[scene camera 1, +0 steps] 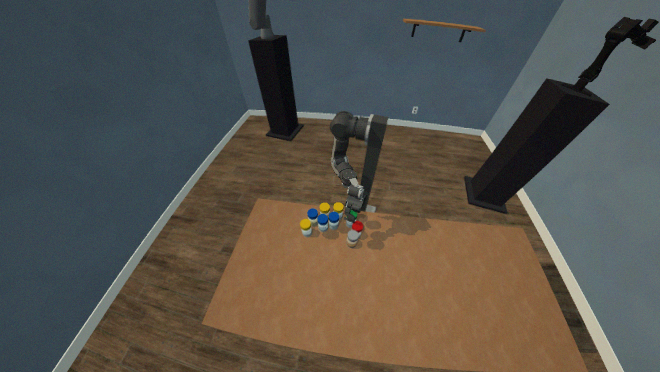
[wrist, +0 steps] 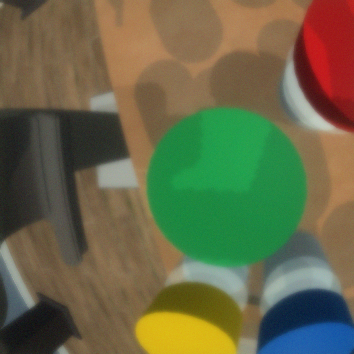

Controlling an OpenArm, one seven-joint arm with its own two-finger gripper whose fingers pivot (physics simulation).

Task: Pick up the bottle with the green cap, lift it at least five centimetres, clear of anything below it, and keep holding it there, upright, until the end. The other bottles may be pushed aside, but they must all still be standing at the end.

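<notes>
The bottle with the green cap (scene camera 1: 353,214) (wrist: 226,186) stands upright on the orange-brown mat (scene camera 1: 390,300). In the wrist view its round cap fills the centre and hides most of its body. My gripper (scene camera 1: 351,216) is open, right over this bottle, and partly hides it in the scene view. In the wrist view one dark finger shows at the left, apart from the green cap; the other finger does not show. A red-capped bottle (scene camera 1: 357,227) (wrist: 332,60) and a grey-capped bottle (scene camera 1: 353,238) stand close by, towards the camera in the scene view.
In the scene view, left of the gripper, stand blue-capped bottles (scene camera 1: 334,218) and yellow-capped bottles (scene camera 1: 338,208). One yellow cap (wrist: 187,332) and one blue cap (wrist: 307,335) show just below the green cap in the wrist view. The arm's dark post (scene camera 1: 374,160) stands behind the mat.
</notes>
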